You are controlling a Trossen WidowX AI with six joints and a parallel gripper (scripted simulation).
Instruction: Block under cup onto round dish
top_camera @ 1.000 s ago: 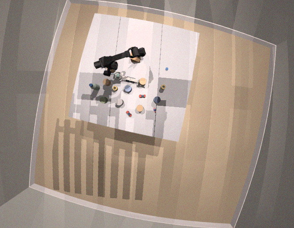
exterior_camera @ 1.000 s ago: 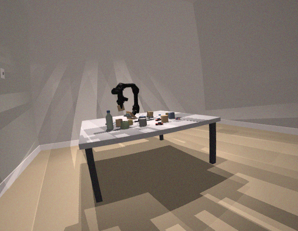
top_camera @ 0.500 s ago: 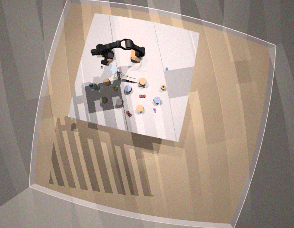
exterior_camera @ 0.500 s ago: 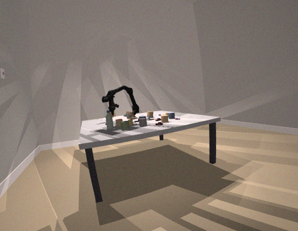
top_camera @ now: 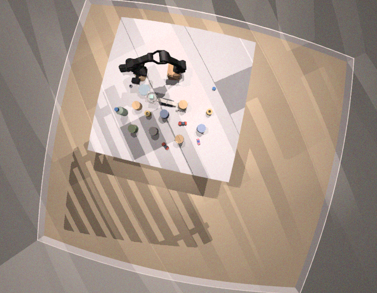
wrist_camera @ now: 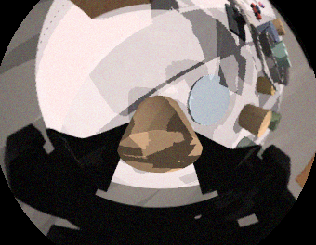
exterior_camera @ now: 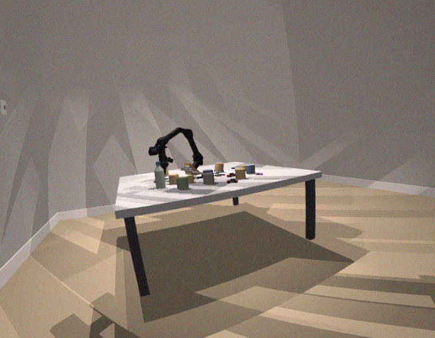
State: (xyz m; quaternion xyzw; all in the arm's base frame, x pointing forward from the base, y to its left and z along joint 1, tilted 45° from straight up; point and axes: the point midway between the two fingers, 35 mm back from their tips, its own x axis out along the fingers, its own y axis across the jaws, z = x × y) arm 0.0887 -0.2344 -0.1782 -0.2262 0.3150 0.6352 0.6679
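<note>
My gripper tip is now 100 mm short of the pale blue round dish, 40 mm above it and 30 mm to the right of it. Round my gripper tip: grey cylinder 460 mm ahead, 180 mm to the left, 10 mm below; then green bottle 320 mm ahead, 120 mm to the right, 70 mm above; then small balance 250 mm to the left, 200 mm ahead, 20 mm below.
</note>
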